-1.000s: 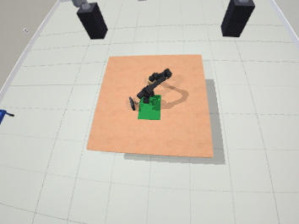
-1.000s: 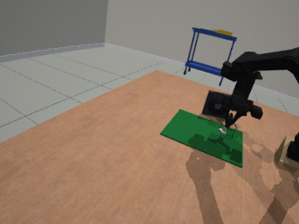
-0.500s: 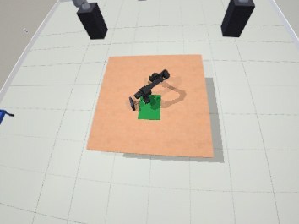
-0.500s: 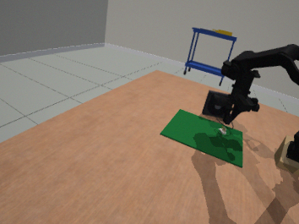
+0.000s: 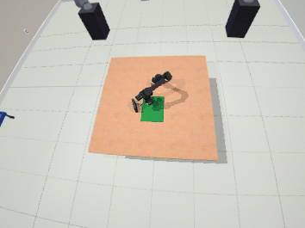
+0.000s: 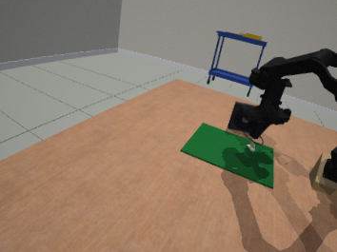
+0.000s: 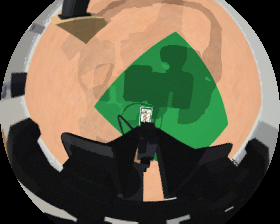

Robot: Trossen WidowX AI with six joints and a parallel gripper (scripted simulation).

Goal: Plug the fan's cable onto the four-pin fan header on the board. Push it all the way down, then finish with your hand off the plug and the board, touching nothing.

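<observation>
Right now the white four-pin fan header is 6 cm below my gripper tip. Also, from my gripper tip: black fan 12 cm to the right, 6 cm ahead; dark fan plug 1 cm to the right, 1 cm ahead, 1 cm above; green board 8 cm below, 6 cm to the left, 6 cm ahead.
</observation>
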